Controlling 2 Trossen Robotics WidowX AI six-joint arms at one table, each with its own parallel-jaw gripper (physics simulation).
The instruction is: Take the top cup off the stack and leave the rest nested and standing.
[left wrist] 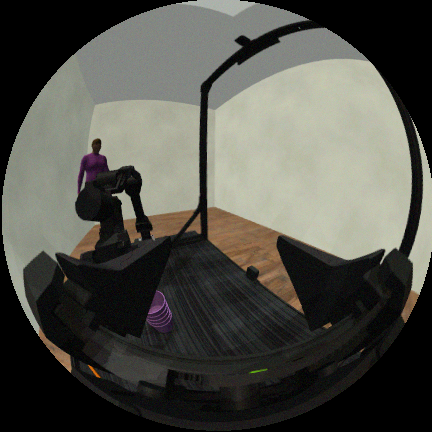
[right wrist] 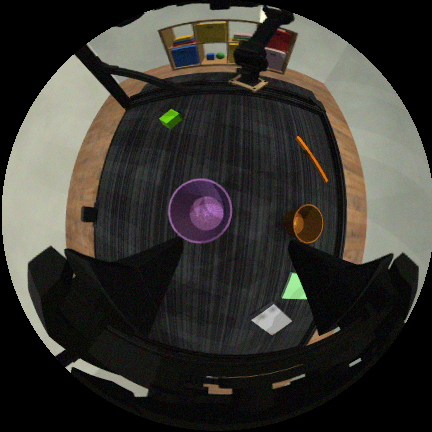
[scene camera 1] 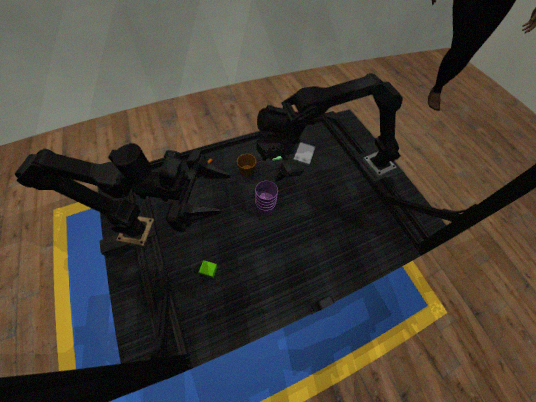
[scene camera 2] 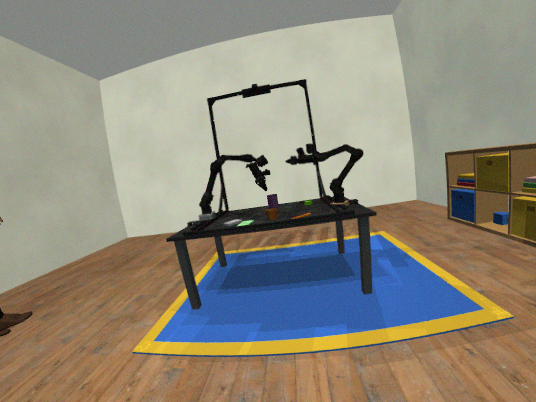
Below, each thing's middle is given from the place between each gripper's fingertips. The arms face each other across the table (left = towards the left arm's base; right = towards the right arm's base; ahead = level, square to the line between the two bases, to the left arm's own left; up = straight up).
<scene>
Right now my right hand is 15 cm short of the orange cup [right wrist: 305, 222], 4 cm to the right of it and 14 cm above it.
The orange cup lies 320 mm below my left hand, 310 mm ahead of it and 130 mm to the right of it.
</scene>
